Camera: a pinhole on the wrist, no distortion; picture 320 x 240 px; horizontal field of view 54.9 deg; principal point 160.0 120.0 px. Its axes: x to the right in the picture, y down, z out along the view. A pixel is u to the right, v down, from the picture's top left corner.
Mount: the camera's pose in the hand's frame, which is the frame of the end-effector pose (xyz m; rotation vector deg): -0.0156 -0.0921 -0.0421 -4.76 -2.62 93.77
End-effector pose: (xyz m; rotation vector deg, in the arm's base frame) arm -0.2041 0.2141 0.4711 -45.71 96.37 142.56
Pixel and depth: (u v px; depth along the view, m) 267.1 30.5 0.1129
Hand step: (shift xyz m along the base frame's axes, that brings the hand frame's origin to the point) -0.0180 0.0817 -0.0234
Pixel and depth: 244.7 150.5 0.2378
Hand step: -0.0134 0.1929 0.0608
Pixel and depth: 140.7 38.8 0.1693
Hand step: -0.0354 0.1500 -0.0523
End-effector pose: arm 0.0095 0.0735 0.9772 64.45 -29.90 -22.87
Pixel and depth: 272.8 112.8 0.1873
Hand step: -0.1092 -0.0966 0.0238
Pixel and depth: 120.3 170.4 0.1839
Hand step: -0.1336 -0.1146 -0.0700
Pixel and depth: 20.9 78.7 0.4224
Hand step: -0.2215 -0.4019 -0.1157
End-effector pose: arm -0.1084 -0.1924 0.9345 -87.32 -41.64 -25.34
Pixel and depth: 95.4 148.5 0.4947
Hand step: -0.2634 0.4201 0.0309
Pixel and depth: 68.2 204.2 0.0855
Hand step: -0.1175 0.0299 0.0527
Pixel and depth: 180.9 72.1 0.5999
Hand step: -0.0883 0.5565 -0.0142
